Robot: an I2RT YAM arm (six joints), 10 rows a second.
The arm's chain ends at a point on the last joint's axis. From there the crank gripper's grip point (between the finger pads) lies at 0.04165 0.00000 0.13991 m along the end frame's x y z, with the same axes.
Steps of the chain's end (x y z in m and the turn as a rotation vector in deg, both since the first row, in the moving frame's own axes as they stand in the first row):
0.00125 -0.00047 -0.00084 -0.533 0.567 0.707
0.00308 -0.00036 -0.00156 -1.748 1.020 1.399
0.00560 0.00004 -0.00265 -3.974 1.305 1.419
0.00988 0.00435 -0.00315 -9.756 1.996 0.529
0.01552 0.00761 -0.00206 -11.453 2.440 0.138
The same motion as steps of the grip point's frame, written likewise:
0.00262 0.00135 -0.00127 -0.533 0.567 0.707
0.00550 0.00494 -0.00240 -1.748 1.020 1.399
0.00864 0.01077 -0.00401 -3.974 1.305 1.419
0.01459 0.02833 -0.00673 -9.756 1.996 0.529
0.02137 0.03531 -0.00674 -11.453 2.440 0.138

